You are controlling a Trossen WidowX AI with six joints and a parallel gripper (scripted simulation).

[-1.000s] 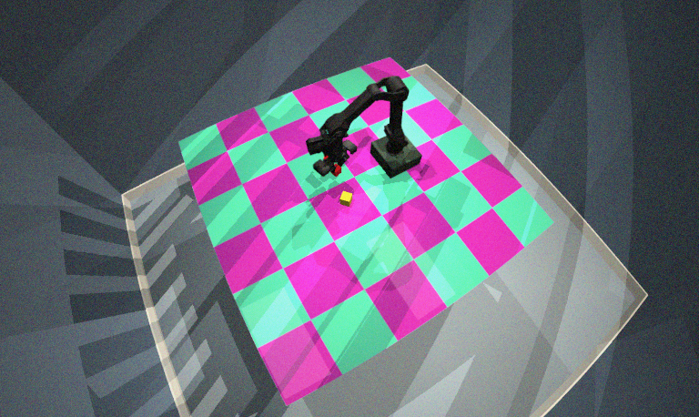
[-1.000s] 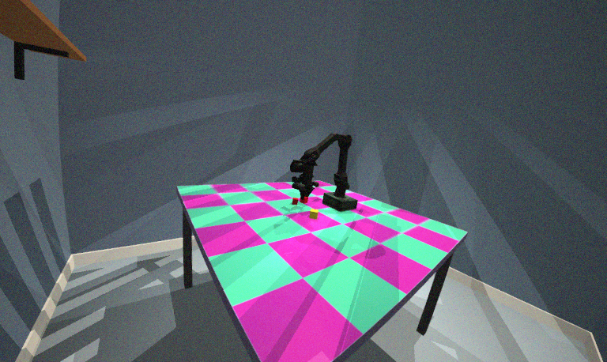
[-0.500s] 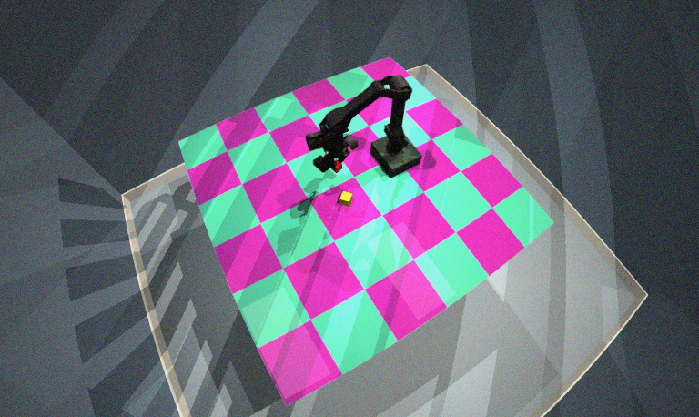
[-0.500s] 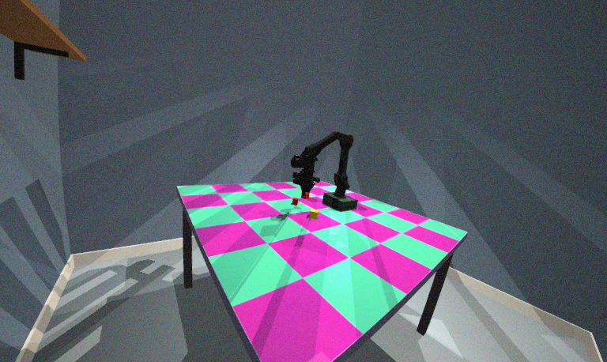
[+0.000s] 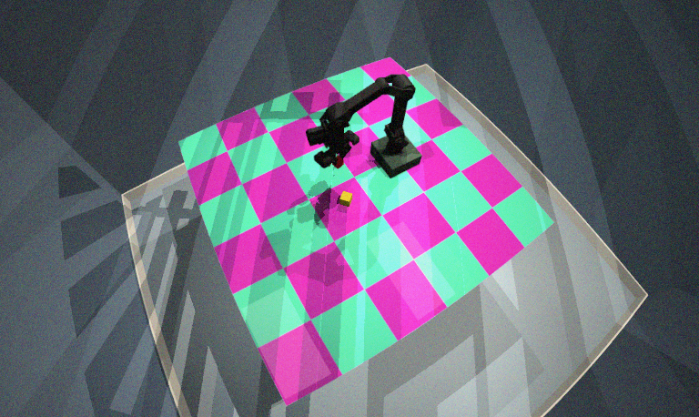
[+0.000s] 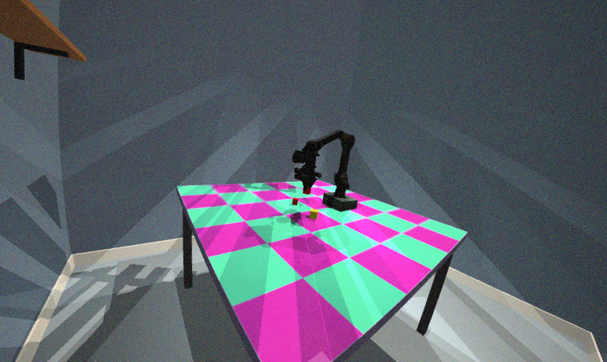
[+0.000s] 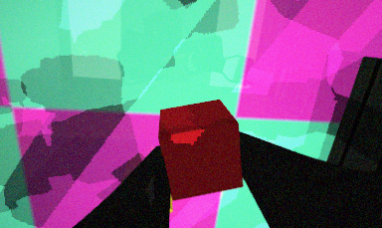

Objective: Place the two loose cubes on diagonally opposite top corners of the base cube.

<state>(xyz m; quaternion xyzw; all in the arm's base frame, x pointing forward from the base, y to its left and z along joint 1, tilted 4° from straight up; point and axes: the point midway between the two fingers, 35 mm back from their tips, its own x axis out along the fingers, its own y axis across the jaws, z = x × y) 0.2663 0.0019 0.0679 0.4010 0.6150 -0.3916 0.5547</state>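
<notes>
My gripper tip is 10 mm short of the yellow cube, 120 mm to the right of it and 90 mm above it. Also, from my gripper tip: red cube: right at my gripper tip.
</notes>
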